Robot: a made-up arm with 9 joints. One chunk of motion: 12 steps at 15 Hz.
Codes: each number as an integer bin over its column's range. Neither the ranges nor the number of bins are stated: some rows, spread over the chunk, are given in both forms.
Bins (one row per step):
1: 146 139 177 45 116 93
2: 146 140 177 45 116 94
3: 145 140 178 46 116 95
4: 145 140 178 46 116 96
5: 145 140 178 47 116 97
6: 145 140 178 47 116 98
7: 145 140 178 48 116 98
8: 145 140 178 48 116 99
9: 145 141 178 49 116 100
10: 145 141 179 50 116 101
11: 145 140 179 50 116 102
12: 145 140 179 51 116 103
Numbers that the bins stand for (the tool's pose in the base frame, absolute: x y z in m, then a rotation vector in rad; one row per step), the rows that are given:
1: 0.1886 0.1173 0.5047 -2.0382 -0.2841 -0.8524
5: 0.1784 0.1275 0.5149 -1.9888 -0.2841 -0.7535
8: 0.1784 0.1275 0.5149 -1.9641 -0.2841 -0.7041
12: 0.1784 0.1275 0.5251 -1.8900 -0.2841 -0.6053
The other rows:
2: 0.1886 0.1275 0.5047 -2.0382 -0.2841 -0.8276
3: 0.1784 0.1275 0.5149 -2.0135 -0.2841 -0.8029
4: 0.1784 0.1275 0.5149 -2.0135 -0.2841 -0.7782
6: 0.1784 0.1275 0.5149 -1.9888 -0.2841 -0.7288
7: 0.1784 0.1275 0.5149 -1.9641 -0.2841 -0.7288
9: 0.1784 0.1376 0.5149 -1.9394 -0.2841 -0.6794
10: 0.1784 0.1376 0.5251 -1.9147 -0.2841 -0.6547
11: 0.1784 0.1275 0.5251 -1.9147 -0.2841 -0.6300

